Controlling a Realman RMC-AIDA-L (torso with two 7-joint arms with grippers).
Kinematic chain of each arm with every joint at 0, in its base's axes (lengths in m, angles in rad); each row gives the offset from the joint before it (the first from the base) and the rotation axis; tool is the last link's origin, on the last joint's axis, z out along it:
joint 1: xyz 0 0 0.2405 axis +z
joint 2: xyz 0 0 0 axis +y
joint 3: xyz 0 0 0.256 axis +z
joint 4: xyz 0 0 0 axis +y
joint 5: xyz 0 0 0.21 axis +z
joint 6: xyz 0 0 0 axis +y
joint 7: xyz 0 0 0.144 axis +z
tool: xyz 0 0 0
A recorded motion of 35 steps. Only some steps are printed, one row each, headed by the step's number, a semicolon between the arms.
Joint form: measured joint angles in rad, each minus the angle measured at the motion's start. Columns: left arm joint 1, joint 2, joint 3, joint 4, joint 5, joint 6, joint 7; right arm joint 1, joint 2, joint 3, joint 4, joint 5, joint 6, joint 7.
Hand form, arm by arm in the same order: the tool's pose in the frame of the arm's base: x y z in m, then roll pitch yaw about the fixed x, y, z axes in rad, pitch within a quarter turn. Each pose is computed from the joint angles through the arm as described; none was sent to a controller.
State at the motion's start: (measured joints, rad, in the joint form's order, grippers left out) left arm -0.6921 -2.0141 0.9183 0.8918 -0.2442 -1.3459 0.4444; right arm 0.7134 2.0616 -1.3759 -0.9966 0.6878 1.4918 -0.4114
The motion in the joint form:
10: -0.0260 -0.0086 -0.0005 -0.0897 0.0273 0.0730 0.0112; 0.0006 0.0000 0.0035 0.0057 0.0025 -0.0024 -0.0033
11: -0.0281 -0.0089 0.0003 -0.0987 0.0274 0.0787 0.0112; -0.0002 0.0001 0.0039 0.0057 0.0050 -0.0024 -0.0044
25: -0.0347 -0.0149 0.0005 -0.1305 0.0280 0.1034 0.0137; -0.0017 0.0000 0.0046 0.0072 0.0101 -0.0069 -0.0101
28: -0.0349 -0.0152 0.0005 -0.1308 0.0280 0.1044 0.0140; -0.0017 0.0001 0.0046 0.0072 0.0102 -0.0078 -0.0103
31: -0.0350 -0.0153 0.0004 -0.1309 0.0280 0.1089 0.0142; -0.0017 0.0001 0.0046 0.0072 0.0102 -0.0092 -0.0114
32: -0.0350 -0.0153 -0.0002 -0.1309 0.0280 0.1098 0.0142; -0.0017 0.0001 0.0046 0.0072 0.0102 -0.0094 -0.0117
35: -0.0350 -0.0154 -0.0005 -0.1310 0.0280 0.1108 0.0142; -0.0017 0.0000 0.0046 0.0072 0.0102 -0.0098 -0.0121
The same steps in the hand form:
10: -0.3098 0.3872 0.0368 -2.4492 -0.0545 1.2742; 0.1982 0.3575 -0.0384 -2.8212 -0.1778 -1.0350
11: -0.3103 0.3872 0.0352 -2.4501 -0.0525 1.2751; 0.1982 0.3573 -0.0385 -2.8239 -0.1768 -1.0347
25: -0.3117 0.3865 0.0275 -2.4562 -0.0470 1.2760; 0.1983 0.3575 -0.0388 -2.8281 -0.1727 -1.0308
28: -0.3116 0.3866 0.0273 -2.4561 -0.0472 1.2752; 0.1982 0.3576 -0.0388 -2.8280 -0.1720 -1.0303
31: -0.3116 0.3873 0.0275 -2.4542 -0.0501 1.2725; 0.1982 0.3578 -0.0388 -2.8276 -0.1711 -1.0289
32: -0.3117 0.3874 0.0276 -2.4540 -0.0513 1.2723; 0.1982 0.3578 -0.0388 -2.8276 -0.1710 -1.0285
35: -0.3117 0.3875 0.0276 -2.4538 -0.0521 1.2719; 0.1982 0.3579 -0.0388 -2.8274 -0.1708 -1.0280

